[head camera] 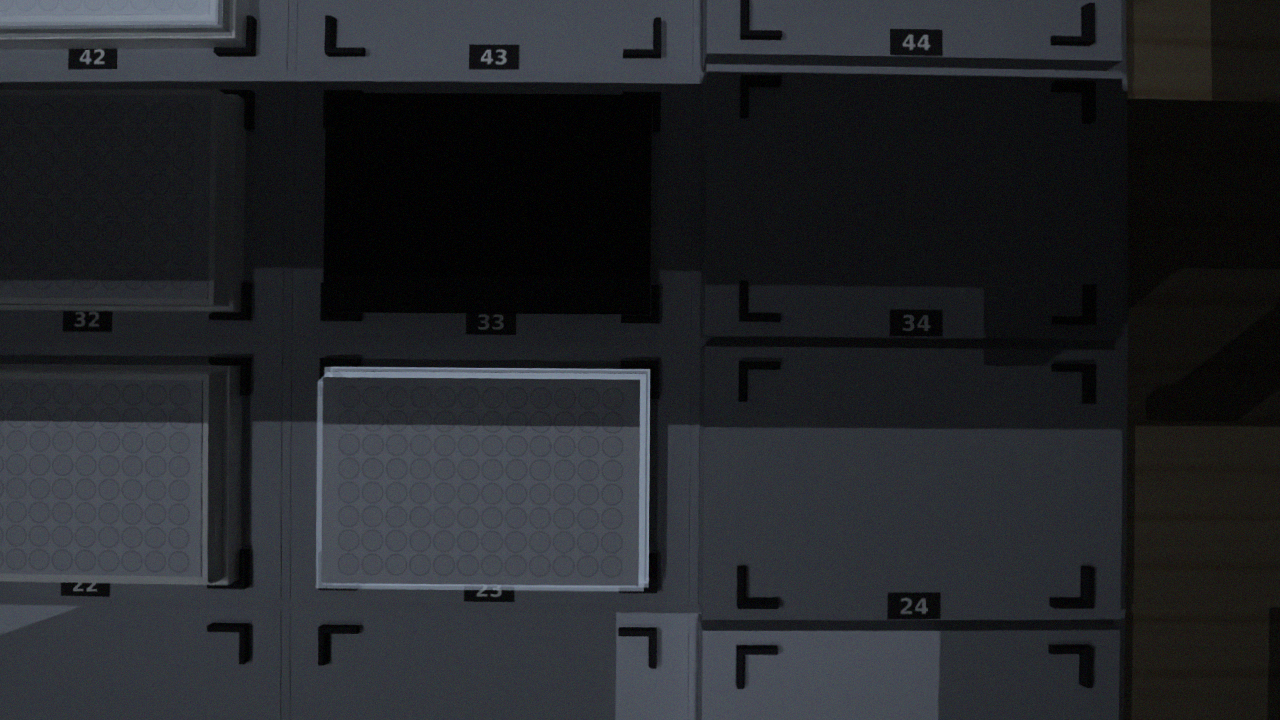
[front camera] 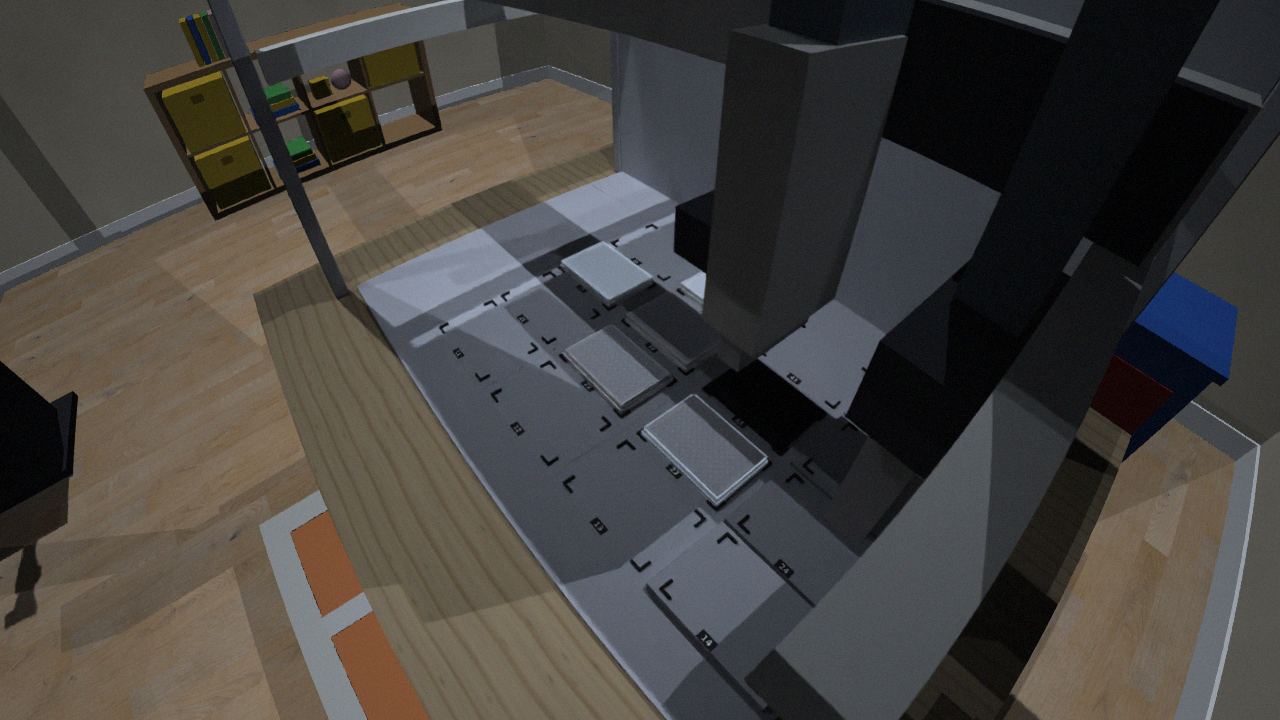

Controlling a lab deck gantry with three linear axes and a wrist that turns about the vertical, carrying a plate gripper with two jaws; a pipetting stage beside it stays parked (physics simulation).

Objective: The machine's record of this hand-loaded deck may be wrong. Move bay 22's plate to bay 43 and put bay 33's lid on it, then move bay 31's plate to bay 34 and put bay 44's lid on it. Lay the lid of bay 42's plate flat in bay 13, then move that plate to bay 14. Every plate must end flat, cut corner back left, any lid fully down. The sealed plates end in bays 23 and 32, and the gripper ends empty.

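Pixels of known places: gripper, between the fingertips: (front camera: pixel 880 487); robot's base, origin of its link: (front camera: pixel 441 328).
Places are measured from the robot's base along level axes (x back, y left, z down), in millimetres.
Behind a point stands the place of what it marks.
My gripper's dark body (front camera: pixel 930 385) {x -581, y 70, z -347 mm} is at the right in the front view; its jaws are hidden. Bay 22's pale plate (front camera: pixel 619 365) {x -236, y 149, z -14 mm} (head camera: pixel 98 492) {x -247, y 144, z -14 mm} lies flat. A flat black piece (front camera: pixel 760 404) {x -394, y 245, z -8 mm} (head camera: pixel 487 205) {x -392, y 256, z -8 mm} lies in bay 33. A plate with a bright rim (front camera: pixel 705 447) {x -398, y 145, z -15 mm} (head camera: pixel 483 488) {x -393, y 147, z -14 mm} lies in bay 23, and a shadowed plate (front camera: pixel 675 331) {x -236, y 246, z -14 mm} (head camera: pixel 98 197) {x -245, y 256, z -14 mm} in bay 32. Bay 31's bright plate (front camera: pixel 606 271) {x -72, y 253, z -17 mm} lies at the back left. Bay 42's plate (front camera: pixel 693 284) {x -180, y 334, z -17 mm} (head camera: pixel 98 13) {x -245, y 326, z -16 mm} shows in part. Bay 43 and the visible front part of bay 44 show bare deck. Cut corners cannot be made out.
The parked pipetting column (front camera: pixel 787 179) {x -477, y 74, z -402 mm} hides part of bay 42. A slanted grey beam (front camera: pixel 966 519) {x -621, y -24, z -400 mm} crosses the right side of the front view. The raised right column carries bay 14 (front camera: pixel 716 573) {x -514, y 50, z -15 mm}, bay 24 (head camera: pixel 913 510) {x -556, y 140, z -14 mm} and bay 34 (head camera: pixel 895 205) {x -548, y 255, z -15 mm}. A wooden table edge (front camera: pixel 358 447) {x -116, y -183, z 10 mm} runs along the front.
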